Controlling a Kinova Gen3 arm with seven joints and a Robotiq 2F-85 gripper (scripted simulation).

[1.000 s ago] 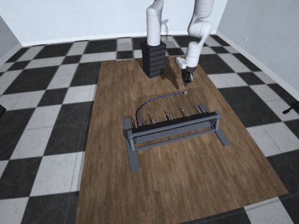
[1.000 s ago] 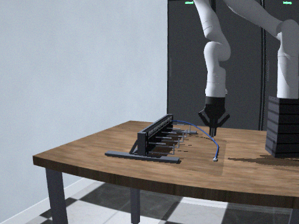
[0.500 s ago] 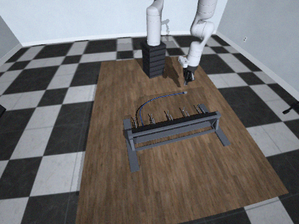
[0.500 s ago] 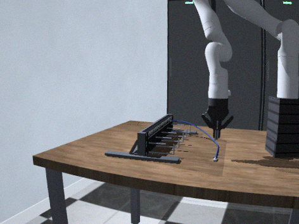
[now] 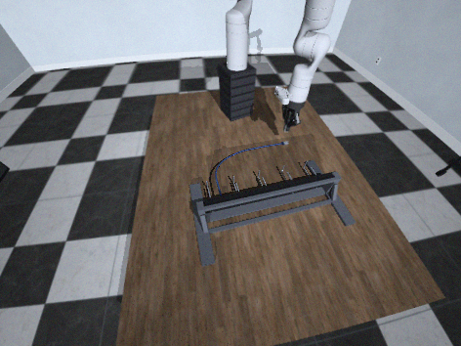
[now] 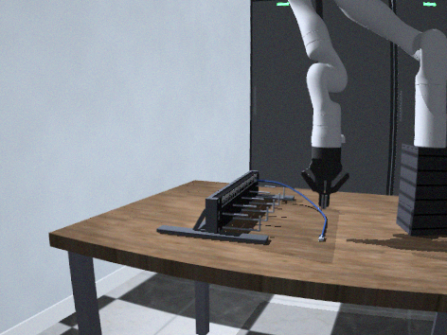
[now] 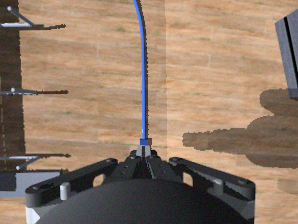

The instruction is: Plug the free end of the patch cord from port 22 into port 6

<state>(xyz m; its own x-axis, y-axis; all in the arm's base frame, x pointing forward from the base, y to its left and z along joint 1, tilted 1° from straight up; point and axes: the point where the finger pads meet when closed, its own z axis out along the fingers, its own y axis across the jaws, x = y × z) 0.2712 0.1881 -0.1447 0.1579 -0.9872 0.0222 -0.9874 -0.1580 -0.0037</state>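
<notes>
Now: hand 90 mm above the plug and 20 mm to the right of it.
</notes>
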